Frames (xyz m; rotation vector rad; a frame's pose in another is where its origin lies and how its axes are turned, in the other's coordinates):
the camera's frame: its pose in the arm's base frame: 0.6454 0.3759 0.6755 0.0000 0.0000 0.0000
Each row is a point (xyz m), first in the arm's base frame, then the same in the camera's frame.
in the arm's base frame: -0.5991 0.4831 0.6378
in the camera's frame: -1.2445 0.1072 -0.0377
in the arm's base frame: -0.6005 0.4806 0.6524
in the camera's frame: -1.2459 0.1047 -0.0231
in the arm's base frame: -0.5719 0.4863 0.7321
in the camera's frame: -1.2173 0.1104 0.0566
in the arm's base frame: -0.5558 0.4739 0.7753
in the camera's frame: -1.2012 0.0980 0.0998
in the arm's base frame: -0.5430 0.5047 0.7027
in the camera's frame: -1.1884 0.1288 0.0272
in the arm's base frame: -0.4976 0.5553 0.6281
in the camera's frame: -1.1430 0.1794 -0.0474
